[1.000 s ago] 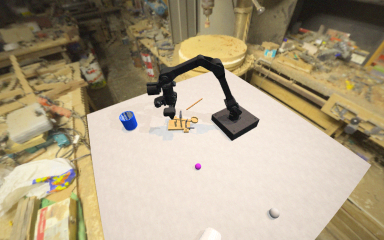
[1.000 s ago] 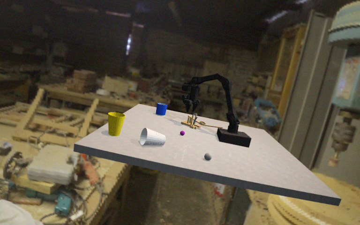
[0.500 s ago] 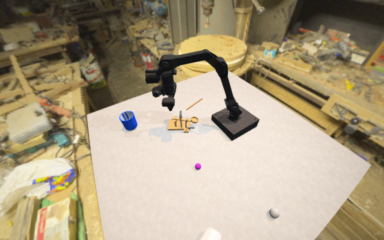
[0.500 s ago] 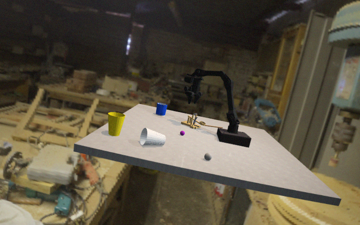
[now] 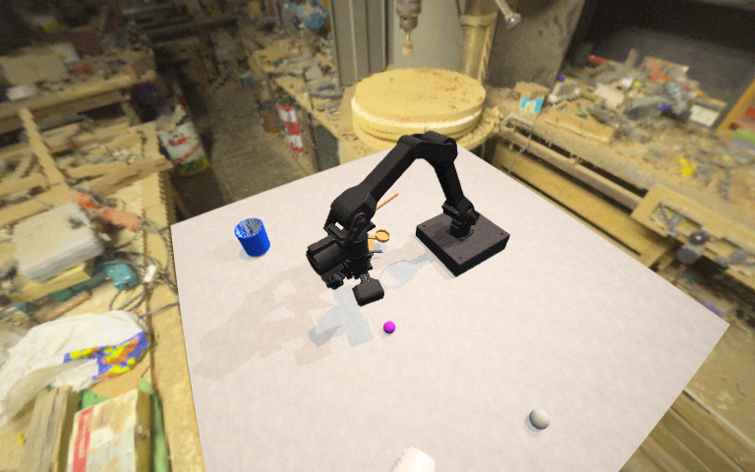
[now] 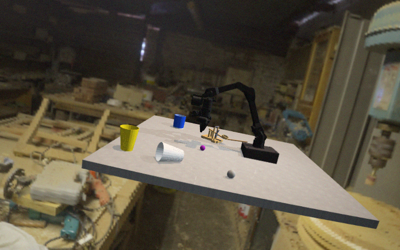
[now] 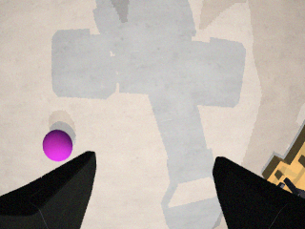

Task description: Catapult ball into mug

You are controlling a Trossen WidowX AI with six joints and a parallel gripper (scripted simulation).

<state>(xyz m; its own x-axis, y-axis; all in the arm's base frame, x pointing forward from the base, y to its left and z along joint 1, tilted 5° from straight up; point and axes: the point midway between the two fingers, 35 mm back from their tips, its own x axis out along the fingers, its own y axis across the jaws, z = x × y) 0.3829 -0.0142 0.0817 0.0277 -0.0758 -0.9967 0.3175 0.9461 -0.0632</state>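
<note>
My gripper tip is now 10 cm to the right of the magenta ball, 8 cm above it and 1 cm past it. The rest, counted from my gripper tip: blue mug: 41 cm to the right, 13 cm ahead, 7 cm below; thin orange stick: 33 cm behind, 30 cm to the right, 9 cm below; wooden catapult: 16 cm to the right, 14 cm behind, 4 cm below.
</note>
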